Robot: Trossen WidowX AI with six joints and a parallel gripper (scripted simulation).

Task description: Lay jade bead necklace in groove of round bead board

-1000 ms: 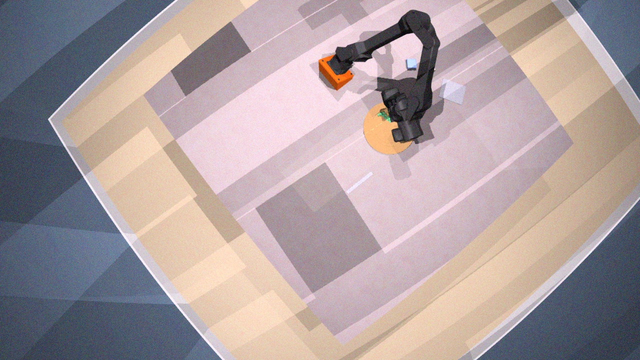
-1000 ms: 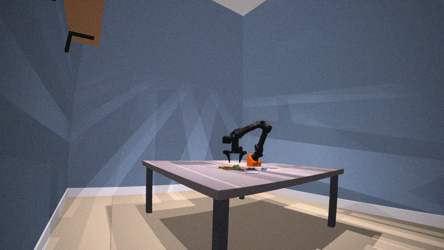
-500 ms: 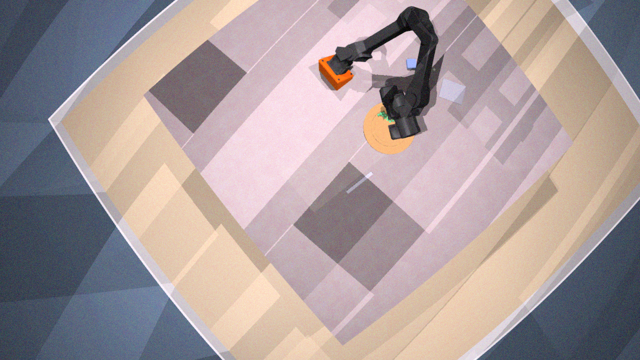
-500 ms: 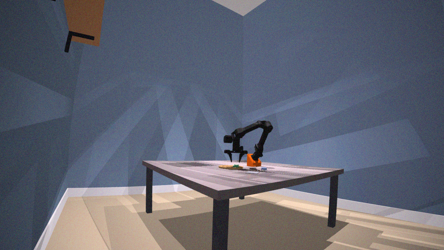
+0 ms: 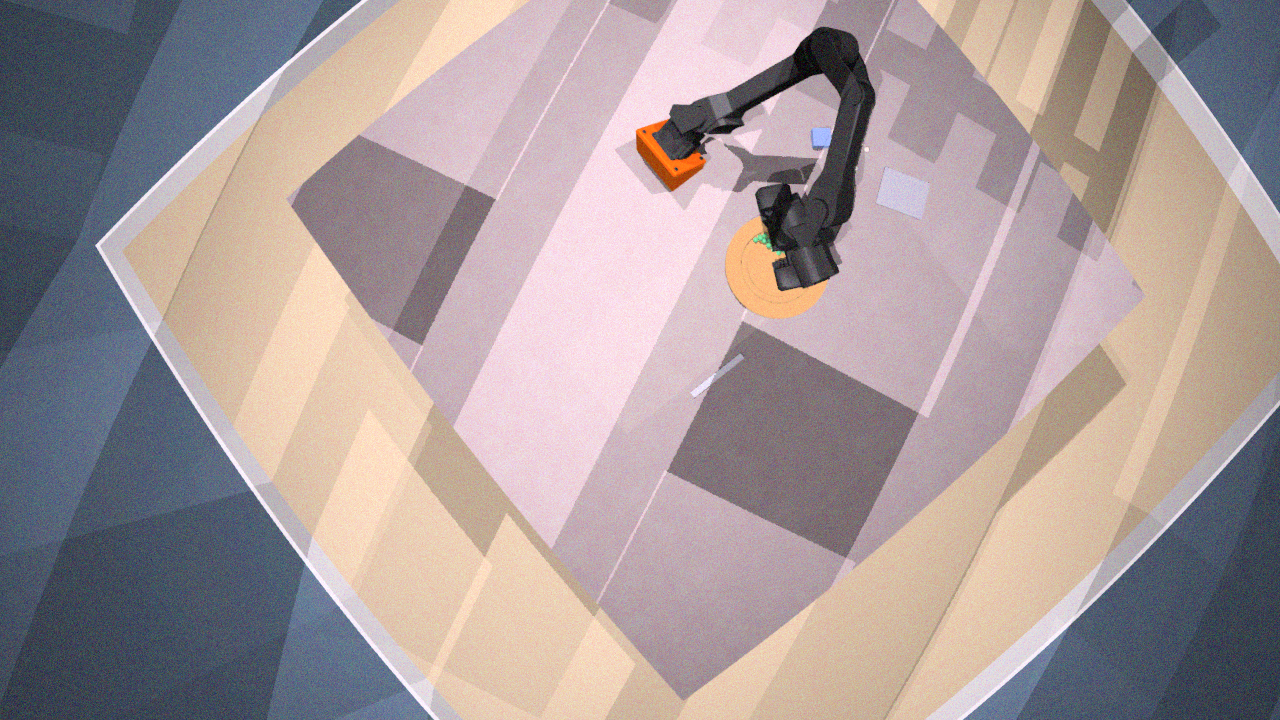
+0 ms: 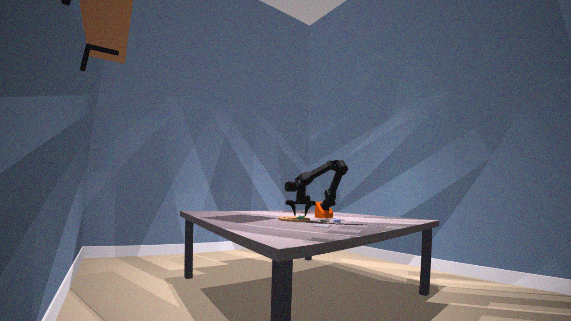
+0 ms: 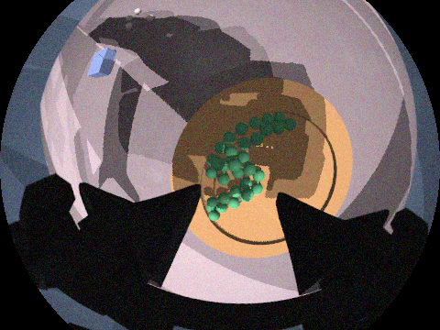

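My gripper tip is now 30 mm short of the round tan bead board, 20 mm to the left of it and 10 mm above it. Also, from my gripper tip: white strip (140 mm ahead, 230 mm to the right, 20 mm below); then pale square sheet (60 mm ahead, 290 mm to the left, 20 mm below); then blue cube (120 mm behind, 210 mm to the left, 10 mm below).
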